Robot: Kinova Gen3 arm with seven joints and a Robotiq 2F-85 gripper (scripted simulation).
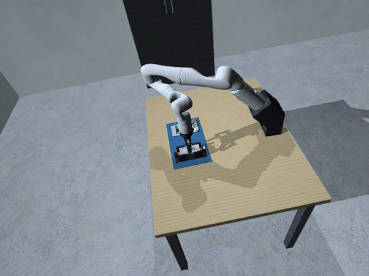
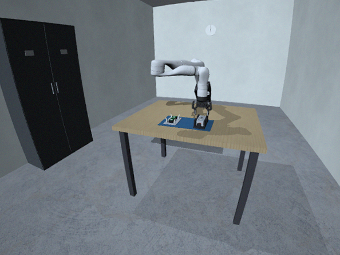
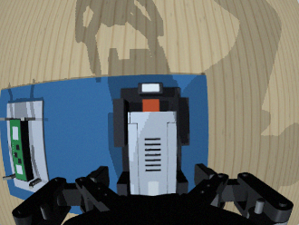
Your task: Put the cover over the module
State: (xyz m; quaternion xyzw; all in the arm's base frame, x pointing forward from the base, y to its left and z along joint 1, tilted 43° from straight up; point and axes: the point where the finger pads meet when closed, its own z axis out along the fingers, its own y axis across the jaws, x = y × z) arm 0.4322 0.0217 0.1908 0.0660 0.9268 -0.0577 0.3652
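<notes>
Now: the light grey cover 5 cm below my hand.
</notes>
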